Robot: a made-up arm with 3 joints.
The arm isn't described. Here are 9 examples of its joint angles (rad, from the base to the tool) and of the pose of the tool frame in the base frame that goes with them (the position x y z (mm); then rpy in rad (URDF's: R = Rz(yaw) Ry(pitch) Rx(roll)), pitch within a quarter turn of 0, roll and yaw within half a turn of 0).
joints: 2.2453 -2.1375 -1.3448
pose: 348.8 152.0 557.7 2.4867 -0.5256 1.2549
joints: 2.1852 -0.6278 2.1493
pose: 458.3 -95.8 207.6 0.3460 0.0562 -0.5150
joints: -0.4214 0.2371 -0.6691
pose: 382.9 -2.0 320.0 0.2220 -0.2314 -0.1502
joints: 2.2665 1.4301 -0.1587
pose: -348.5 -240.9 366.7 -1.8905 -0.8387 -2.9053
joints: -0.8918 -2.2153 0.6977
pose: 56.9 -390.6 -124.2 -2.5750 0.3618 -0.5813
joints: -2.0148 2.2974 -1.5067
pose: -224.0 -627.2 270.0 -0.3360 -0.2289 -2.2692
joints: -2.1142 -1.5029 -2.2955
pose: -85.1 272.0 548.1 0.6604 -0.5718 1.0936
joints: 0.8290 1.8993 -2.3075
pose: -181.4 -562.7 -26.3 2.1293 0.7165 -1.9480
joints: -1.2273 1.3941 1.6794
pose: 45.9 198.9 273.1 2.8033 -0.0432 1.7734
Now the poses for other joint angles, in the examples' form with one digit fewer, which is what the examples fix.
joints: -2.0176 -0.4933 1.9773
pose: -292 -70 523 2.848 -0.784 -2.480
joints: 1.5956 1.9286 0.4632
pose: -157 -116 501 -0.051 -1.098 1.974
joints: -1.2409 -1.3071 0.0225
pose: -130 -6 -255 -1.372 1.246 -0.068
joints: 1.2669 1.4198 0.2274
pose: -14 -91 559 0.852 -1.167 0.603
